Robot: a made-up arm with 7 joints. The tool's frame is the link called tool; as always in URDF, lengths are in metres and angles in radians. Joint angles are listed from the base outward.
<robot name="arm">
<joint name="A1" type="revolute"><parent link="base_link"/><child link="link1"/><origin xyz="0.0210 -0.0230 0.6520" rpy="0.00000 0.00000 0.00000"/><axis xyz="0 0 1"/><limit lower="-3.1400" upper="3.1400"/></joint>
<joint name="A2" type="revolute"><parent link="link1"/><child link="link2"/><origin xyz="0.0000 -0.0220 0.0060" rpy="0.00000 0.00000 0.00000"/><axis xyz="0 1 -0.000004"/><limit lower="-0.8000" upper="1.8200"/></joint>
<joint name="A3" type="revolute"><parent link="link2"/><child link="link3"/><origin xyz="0.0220 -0.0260 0.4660" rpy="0.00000 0.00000 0.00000"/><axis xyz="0 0 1"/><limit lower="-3.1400" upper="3.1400"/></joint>
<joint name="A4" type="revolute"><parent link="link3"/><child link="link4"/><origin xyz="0.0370 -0.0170 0.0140" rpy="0.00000 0.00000 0.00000"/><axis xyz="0 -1 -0.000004"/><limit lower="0.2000" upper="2.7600"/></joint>
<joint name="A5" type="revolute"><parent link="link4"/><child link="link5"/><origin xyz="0.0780 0.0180 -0.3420" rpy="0.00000 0.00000 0.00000"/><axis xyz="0 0.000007 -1"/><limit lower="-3.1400" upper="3.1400"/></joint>
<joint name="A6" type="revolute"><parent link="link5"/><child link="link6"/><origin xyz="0.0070 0.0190 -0.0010" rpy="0.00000 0.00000 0.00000"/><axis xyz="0 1 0.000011"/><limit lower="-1.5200" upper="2.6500"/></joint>
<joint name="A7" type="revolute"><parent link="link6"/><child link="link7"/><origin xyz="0.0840 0.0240 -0.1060" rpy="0.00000 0.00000 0.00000"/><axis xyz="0 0.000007 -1"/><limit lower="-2.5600" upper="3.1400"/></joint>
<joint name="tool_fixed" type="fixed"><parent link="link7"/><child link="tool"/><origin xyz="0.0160 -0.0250 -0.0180" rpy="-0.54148 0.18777 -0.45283"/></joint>
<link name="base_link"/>
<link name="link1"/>
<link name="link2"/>
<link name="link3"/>
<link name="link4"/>
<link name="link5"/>
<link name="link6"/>
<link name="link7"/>
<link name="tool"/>
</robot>
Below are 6 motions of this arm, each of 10 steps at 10 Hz.
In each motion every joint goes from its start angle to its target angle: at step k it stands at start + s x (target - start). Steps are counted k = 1, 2, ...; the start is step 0. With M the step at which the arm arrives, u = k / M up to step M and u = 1 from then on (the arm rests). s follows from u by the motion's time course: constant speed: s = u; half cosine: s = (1 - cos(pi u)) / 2; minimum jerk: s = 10 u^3 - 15 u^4 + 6 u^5.
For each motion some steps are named. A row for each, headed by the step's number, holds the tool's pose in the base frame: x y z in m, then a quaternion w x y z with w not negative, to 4 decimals.
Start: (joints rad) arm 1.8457 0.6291 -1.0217 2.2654 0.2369 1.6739 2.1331
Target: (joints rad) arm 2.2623 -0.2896 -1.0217 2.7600 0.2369 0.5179 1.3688
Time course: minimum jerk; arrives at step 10
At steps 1, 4, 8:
1: 0.1476 0.6649 1.0764 0.7410 0.0013 0.1285 -0.6591
4: 0.0975 0.5463 1.3293 0.8460 0.2663 0.2158 -0.4084
8: 0.2165 0.0064 1.6117 0.5792 0.7894 0.1939 -0.0609

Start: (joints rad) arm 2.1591 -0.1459 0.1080 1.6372 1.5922 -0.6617 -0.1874
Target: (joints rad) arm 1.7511 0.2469 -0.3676 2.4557 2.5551 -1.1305 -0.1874
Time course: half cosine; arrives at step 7
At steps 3, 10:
3: 0.0870 0.4028 1.2961 0.7438 0.5415 0.2765 -0.2776
10: 0.1902 0.4041 1.2650 0.5620 0.5048 0.3497 -0.5540

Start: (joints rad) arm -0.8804 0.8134 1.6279 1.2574 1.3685 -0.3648 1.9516
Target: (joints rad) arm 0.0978 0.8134 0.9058 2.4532 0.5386 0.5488 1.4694
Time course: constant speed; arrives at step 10
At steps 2, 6, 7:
2: 0.7022 -0.0041 0.9662 0.0909 -0.4881 -0.6671 0.5554
6: 0.7891 0.1025 1.0594 0.2244 0.5482 0.6490 -0.4774
7: 0.7955 0.1344 1.0833 0.3072 0.5542 0.6246 -0.4564

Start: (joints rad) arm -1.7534 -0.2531 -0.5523 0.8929 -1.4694 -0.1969 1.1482
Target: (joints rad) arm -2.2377 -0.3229 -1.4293 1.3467 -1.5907 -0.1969 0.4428
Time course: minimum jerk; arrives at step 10
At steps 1, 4, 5, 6, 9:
1: -0.2365 -0.3455 1.0138 0.2370 -0.4150 -0.1124 -0.8712
4: -0.3801 -0.2111 1.0683 0.1022 -0.5222 0.0036 -0.8467
5: -0.4339 -0.1001 1.0947 0.0267 -0.5623 0.0980 -0.8206
6: -0.4572 0.0253 1.1163 0.0429 0.5796 -0.2064 0.7872
9: -0.4201 0.2442 1.1417 0.1413 0.5479 -0.4057 0.7178

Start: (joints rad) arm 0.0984 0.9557 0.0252 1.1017 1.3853 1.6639 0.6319
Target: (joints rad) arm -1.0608 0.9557 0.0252 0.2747 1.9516 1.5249 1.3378
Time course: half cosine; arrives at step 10
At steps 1, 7, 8, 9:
1: 0.5590 0.1032 0.4883 0.2530 0.1148 0.8836 -0.3768
7: 0.2980 -0.2209 0.4680 0.5225 -0.3499 -0.7052 0.3275
8: 0.2477 -0.2319 0.4736 0.6145 -0.3604 -0.6519 0.2599
9: 0.2161 -0.2342 0.4785 0.6675 -0.3630 -0.6152 0.2102

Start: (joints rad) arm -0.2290 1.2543 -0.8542 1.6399 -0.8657 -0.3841 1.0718
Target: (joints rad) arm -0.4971 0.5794 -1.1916 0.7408 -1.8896 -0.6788 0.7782
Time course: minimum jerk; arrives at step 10
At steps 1, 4, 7, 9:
1: 0.6667 -0.5118 0.4834 0.7874 -0.4036 -0.1467 -0.4422
4: 0.5078 -0.5619 0.5697 0.7999 -0.4461 -0.0525 -0.3980
7: 0.2387 -0.4932 0.6659 0.8584 -0.3553 0.0833 -0.3606
9: 0.1779 -0.4403 0.6840 0.8828 -0.2952 0.0962 -0.3526

